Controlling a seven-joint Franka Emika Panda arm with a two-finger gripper.
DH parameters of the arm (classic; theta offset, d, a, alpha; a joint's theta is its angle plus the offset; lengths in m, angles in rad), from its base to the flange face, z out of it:
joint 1: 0 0.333 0 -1.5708
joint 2: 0 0 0 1.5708
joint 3: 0 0.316 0.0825 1.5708
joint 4: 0 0 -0.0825 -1.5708
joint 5: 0 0.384 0 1.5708
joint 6: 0 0 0.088 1.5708
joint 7: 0 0.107 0 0
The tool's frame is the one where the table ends.
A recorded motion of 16 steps. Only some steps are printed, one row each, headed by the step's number.
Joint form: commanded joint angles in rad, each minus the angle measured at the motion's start. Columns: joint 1, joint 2, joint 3, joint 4, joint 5, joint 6, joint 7.
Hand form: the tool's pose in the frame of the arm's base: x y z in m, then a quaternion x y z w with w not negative. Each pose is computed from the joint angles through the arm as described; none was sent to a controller.
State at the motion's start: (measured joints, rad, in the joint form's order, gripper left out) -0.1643 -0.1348 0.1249 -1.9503 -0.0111 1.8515 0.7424
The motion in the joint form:
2: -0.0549 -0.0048 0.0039 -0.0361 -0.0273 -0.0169 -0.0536
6: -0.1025 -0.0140 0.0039 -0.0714 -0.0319 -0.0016 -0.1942
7: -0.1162 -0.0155 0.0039 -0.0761 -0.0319 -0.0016 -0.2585
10: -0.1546 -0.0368 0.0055 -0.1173 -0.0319 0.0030 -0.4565
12: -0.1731 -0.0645 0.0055 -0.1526 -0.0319 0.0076 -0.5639
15: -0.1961 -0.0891 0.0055 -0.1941 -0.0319 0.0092 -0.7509
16: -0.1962 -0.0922 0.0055 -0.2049 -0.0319 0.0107 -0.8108
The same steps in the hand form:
2: 0.5145 -0.0470 0.5236 0.92637 -0.37555 0.00165 0.02819
6: 0.5067 -0.0711 0.5127 0.94301 -0.33118 -0.00580 0.03195
7: 0.5047 -0.0779 0.5113 0.95106 -0.30721 -0.00861 0.03205
10: 0.4923 -0.0945 0.5028 0.97251 -0.22968 -0.02000 0.03259
12: 0.4811 -0.1013 0.5001 0.98162 -0.18648 -0.02366 0.03296
15: 0.4683 -0.1099 0.4925 0.99331 -0.10571 -0.03488 0.03084
16: 0.4662 -0.1096 0.4890 0.99592 -0.07596 -0.03889 0.02948

